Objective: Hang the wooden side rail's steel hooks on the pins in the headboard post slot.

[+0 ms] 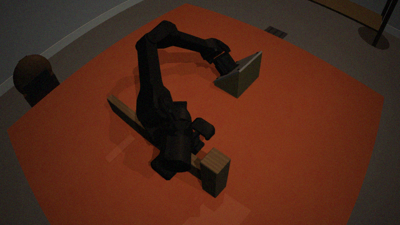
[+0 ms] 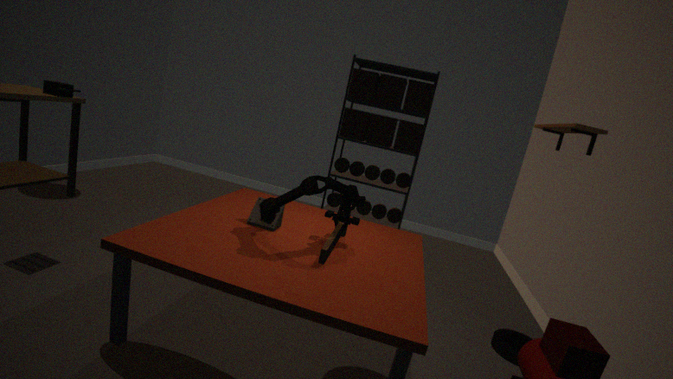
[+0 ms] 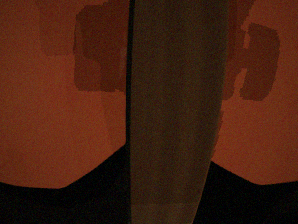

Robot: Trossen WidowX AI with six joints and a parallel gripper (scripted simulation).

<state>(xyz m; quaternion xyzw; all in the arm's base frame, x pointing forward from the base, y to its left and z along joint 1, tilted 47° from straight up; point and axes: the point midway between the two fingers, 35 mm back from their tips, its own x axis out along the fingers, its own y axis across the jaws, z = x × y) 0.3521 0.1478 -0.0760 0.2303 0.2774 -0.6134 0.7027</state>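
Right now the wooden headboard post is 100 mm to the left of my gripper tip, 50 mm above it and 10 mm behind it.
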